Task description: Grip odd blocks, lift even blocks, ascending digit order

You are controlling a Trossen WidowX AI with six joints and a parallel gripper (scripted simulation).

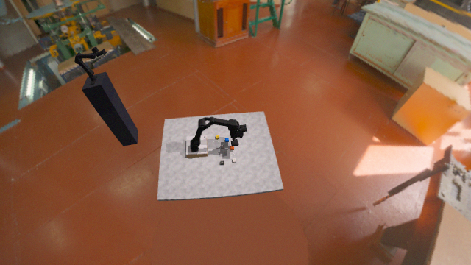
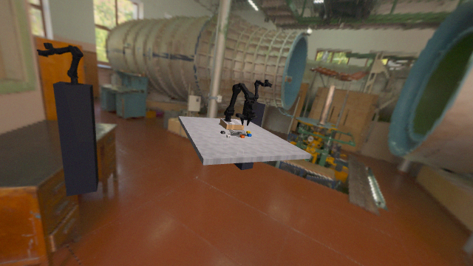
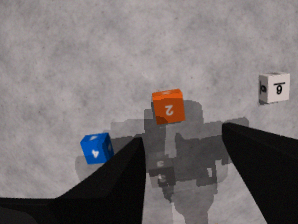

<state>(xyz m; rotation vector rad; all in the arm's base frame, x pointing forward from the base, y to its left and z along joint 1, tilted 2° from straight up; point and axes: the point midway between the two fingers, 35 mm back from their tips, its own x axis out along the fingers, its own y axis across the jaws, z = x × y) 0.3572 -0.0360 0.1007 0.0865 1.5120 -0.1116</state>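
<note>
My gripper tip is now 100 mm past the grey block, 30 mm to the right of it and 100 mm above it. Round my gripper tip: white block (30 mm behind, 130 mm to the right, 100 mm below); then blue block (40 mm behind, 100 mm to the left, 100 mm below); then orange block (10 mm behind, 100 mm below).
</note>
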